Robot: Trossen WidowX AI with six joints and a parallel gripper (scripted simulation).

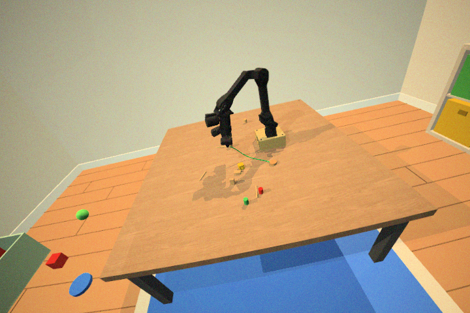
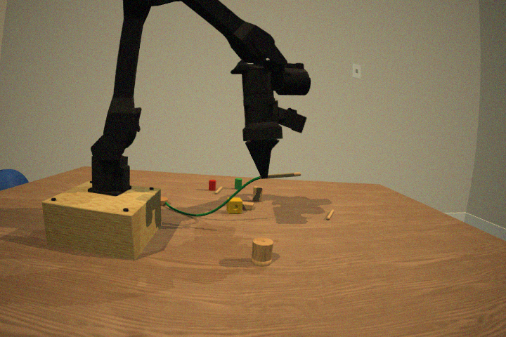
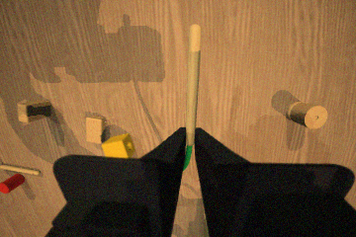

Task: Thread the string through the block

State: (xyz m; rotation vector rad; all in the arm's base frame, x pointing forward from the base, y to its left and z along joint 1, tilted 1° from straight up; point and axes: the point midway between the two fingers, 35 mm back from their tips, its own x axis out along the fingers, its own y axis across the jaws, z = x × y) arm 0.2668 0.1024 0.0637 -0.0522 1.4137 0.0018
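The wooden cylinder is 160 mm to the right of my gripper tip and 80 mm below it. Also, from my gripper tip: yellow block 90 mm to the left, 80 mm below, 60 mm behind; then plain block 130 mm to the left, 90 mm below, 40 mm behind; then thin wooden stick 10 mm ahead.
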